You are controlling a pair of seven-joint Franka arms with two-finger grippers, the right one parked.
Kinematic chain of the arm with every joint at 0, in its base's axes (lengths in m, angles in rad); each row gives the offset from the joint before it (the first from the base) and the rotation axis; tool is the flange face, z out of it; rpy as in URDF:
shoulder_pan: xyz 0 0 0.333 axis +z
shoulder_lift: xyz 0 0 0 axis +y
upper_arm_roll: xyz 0 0 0.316 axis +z
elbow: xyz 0.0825 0 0 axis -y
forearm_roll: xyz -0.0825 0 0.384 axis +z
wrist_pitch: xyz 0 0 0 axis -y
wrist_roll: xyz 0.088 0 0 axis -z
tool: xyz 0 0 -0.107 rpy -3.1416 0 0
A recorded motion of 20 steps. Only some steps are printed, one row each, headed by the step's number.
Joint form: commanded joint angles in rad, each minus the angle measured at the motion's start. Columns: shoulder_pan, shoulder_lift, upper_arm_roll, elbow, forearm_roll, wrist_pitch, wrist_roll.
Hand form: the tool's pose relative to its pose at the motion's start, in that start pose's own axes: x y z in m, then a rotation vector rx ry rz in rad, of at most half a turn. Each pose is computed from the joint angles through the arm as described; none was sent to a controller.
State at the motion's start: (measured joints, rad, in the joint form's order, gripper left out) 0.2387 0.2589 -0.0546 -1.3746 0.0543 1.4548 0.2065
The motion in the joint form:
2: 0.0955 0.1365 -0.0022 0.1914 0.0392 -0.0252 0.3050
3: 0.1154 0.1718 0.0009 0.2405 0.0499 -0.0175 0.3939
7: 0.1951 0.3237 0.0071 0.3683 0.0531 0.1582 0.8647
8: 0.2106 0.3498 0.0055 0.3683 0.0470 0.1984 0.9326
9: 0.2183 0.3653 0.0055 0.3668 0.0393 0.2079 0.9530
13: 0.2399 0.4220 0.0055 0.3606 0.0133 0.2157 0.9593
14: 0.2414 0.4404 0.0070 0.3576 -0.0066 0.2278 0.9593
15: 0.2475 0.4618 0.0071 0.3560 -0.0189 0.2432 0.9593
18: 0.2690 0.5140 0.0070 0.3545 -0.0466 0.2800 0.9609
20: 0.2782 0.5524 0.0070 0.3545 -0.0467 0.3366 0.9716
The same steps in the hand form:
2: 0.0175 -0.0741 -0.0021 0.0226 0.0176 0.2028
3: 0.0218 -0.0932 -0.0026 0.0378 0.0316 0.2657
7: 0.0548 -0.1685 0.0231 0.1349 0.1395 0.6499
8: 0.0615 -0.1809 0.0374 0.1430 0.1513 0.7055
9: 0.0646 -0.1867 0.0483 0.1325 0.1507 0.7197
13: 0.0741 -0.2023 0.0914 0.0701 0.1325 0.7096
14: 0.0794 -0.2036 0.1048 0.0490 0.1406 0.7071
15: 0.0839 -0.2082 0.1196 0.0335 0.1452 0.7009
18: 0.0909 -0.2237 0.1558 -0.0020 0.1565 0.6791
20: 0.0988 -0.2336 0.1792 0.0106 0.1706 0.6784

